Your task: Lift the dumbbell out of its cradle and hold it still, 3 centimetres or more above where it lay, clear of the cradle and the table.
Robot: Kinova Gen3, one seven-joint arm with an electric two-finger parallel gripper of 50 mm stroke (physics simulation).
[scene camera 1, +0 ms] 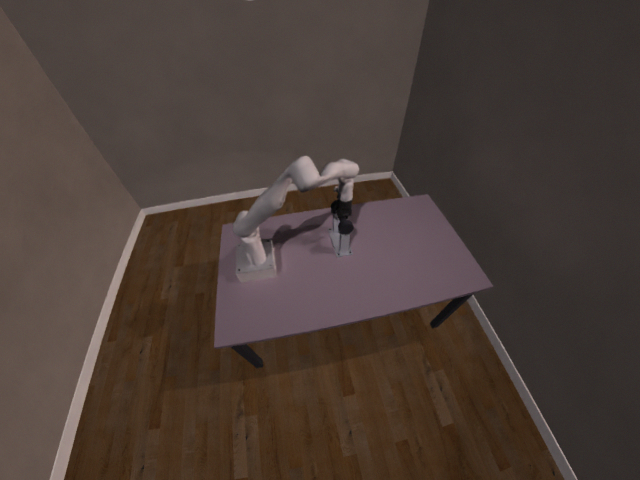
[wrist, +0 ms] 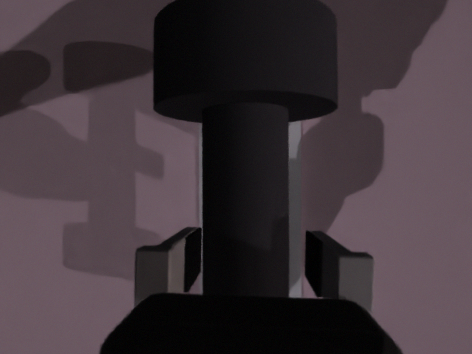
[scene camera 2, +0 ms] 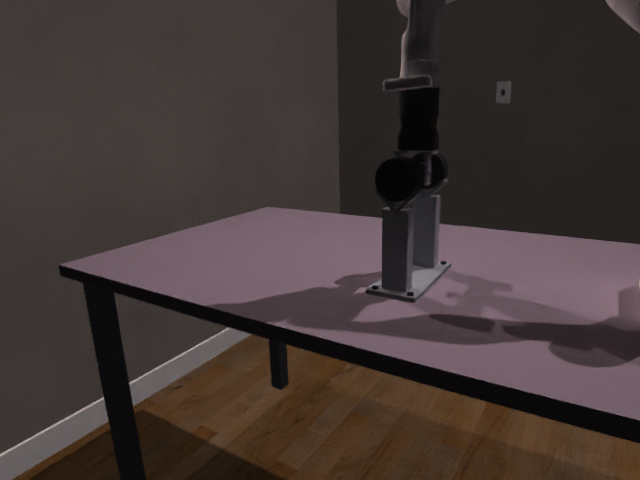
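Seen in the pictures: gripper, fingertip midpoint: (scene camera 1: 342,219) (wrist: 252,251); arm's base, link origin: (scene camera 1: 257,258).
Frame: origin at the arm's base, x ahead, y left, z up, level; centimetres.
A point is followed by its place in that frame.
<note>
The black dumbbell (scene camera 1: 345,227) {x 48.2, y -8.9, z 14.1 cm} (scene camera 2: 397,179) {x 51.8, y 10.6, z 12.4 cm} (wrist: 245,60) {x 51.9, y 8.0, z 16.1 cm} lies level in the V-shaped tops of the grey cradle (scene camera 1: 344,243) {x 48.6, y -8.7, z 0.2 cm} (scene camera 2: 397,248) {x 51.6, y 10.4, z -0.4 cm} (wrist: 296,145) {x 56.3, y 6.7, z -8.7 cm}, one round head at each end. My gripper (wrist: 252,251) {x 50.9, y 0.7, z 10.3 cm} points down over the dumbbell's handle and is open. In the wrist view its two fingers stand one on each side of the handle, with a gap on both sides. In scene camera 2 the finger ends show between the two heads. The far head is partly hidden behind the fingers and the near head there.
The cradle has two upright posts on a base plate bolted to the mauve table (scene camera 1: 403,268) {x 76.5, y -32.1, z -9.5 cm} (scene camera 2: 206,258) {x 101.4, y 1.6, z -9.5 cm}. The arm's white base (scene camera 1: 256,260) {x -0.7, y -4.6, z 4.5 cm} stands at the table's left side in scene camera 1. Shadows of the arm and dumbbell fall on the table.
</note>
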